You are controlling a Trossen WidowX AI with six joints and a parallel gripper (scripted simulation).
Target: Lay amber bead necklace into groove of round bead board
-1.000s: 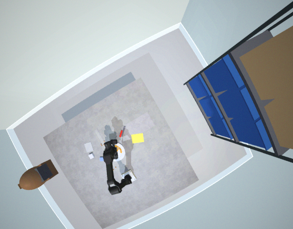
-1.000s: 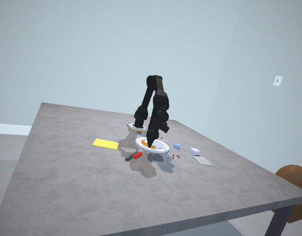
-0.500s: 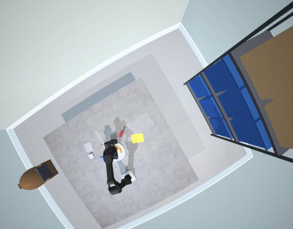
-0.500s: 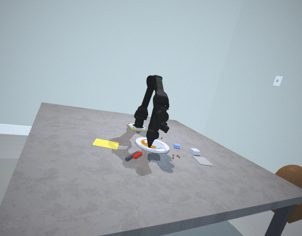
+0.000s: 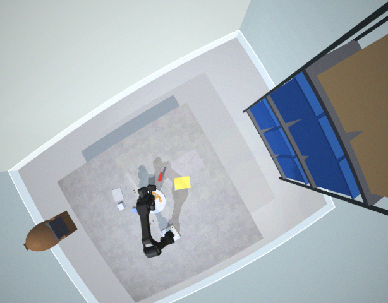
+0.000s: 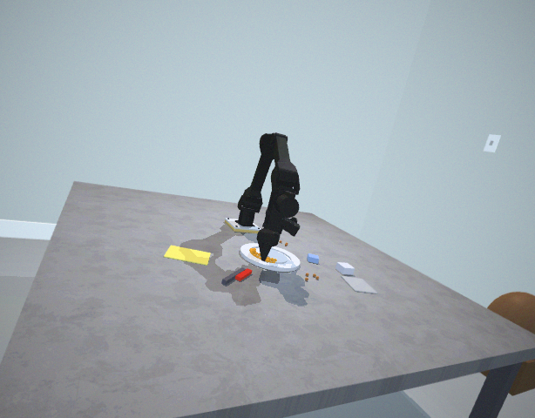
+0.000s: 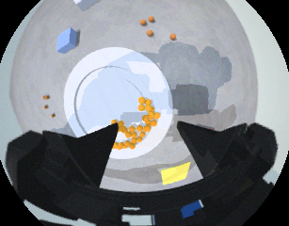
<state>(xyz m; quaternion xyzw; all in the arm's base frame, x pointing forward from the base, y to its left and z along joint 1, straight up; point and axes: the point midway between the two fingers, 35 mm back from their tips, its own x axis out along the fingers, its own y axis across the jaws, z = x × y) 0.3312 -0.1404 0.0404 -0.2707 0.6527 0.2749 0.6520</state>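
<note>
My gripper tip is 3 cm past the round white bead board, 5 cm to the right of it and 2 cm above it. From my gripper tip the other things lie so: yellow sheet (8 cm behind, 22 cm to the right, 2 cm below); then blue block (22 cm to the left, 2 cm below); then grey tool (7 cm ahead, 14 cm to the right, 2 cm below).
</note>
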